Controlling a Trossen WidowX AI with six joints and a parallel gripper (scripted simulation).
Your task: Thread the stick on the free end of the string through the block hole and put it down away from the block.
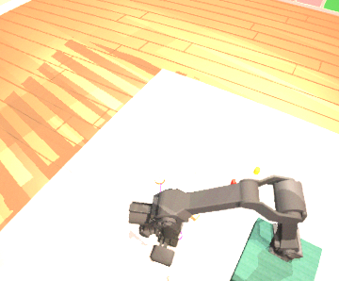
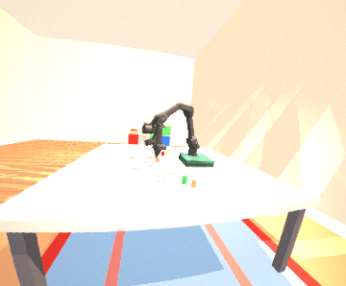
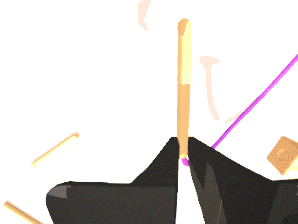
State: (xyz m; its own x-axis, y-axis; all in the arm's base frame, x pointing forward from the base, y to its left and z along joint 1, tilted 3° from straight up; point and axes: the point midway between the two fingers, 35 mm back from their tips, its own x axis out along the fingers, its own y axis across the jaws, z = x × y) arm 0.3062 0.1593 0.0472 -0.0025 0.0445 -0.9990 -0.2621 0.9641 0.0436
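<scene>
Now: the wooden block 20 mm behind my gripper tip, 130 mm to the right of it and 50 mm below it. The rest, counted from my gripper tip: round wooden button: 170 mm ahead, 180 mm to the right, 50 mm below; then thin wooden stick: 10 mm ahead; then green object: 130 mm behind, 250 mm to the left, 40 mm below.
</scene>
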